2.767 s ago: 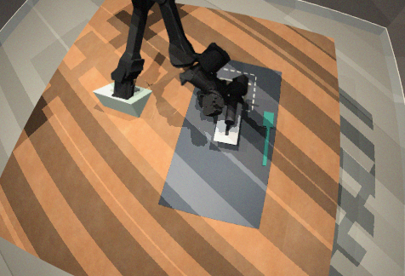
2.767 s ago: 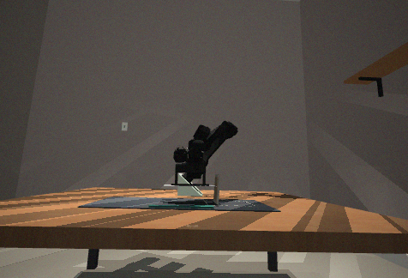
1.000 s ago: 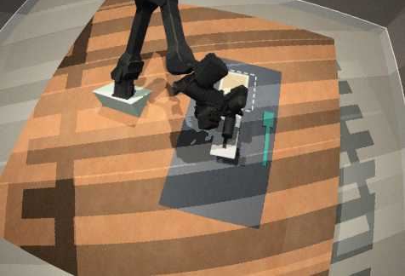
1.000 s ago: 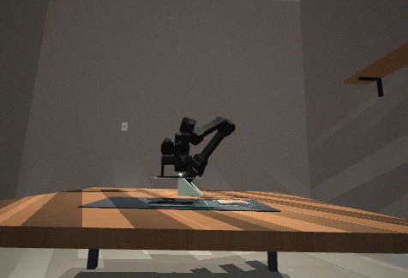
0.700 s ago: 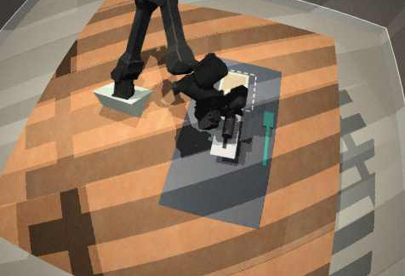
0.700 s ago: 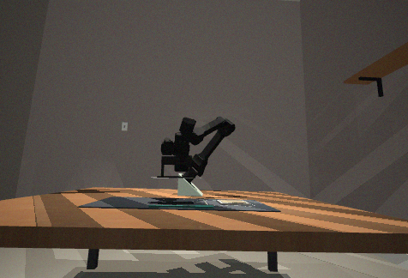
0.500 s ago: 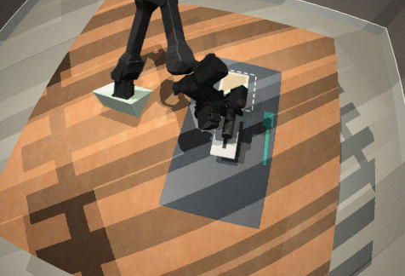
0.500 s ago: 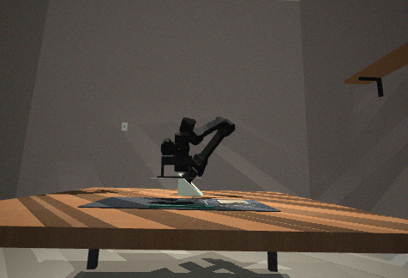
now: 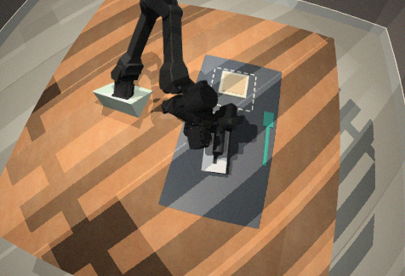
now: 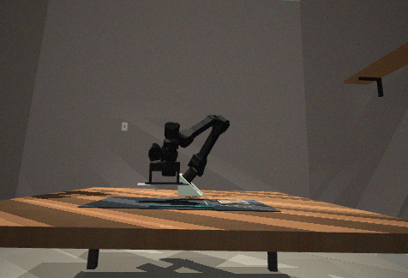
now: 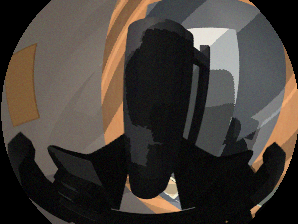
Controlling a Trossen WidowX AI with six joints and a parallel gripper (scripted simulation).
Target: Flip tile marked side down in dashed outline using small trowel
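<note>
Right now the grey mat is 10 mm ahead of my gripper tip, 60 mm to the left of it and 130 mm below it. Also, from my gripper tip: teal trowel 150 mm ahead, 70 mm to the left, 110 mm below; then tile 250 mm to the left, 110 mm below.
</note>
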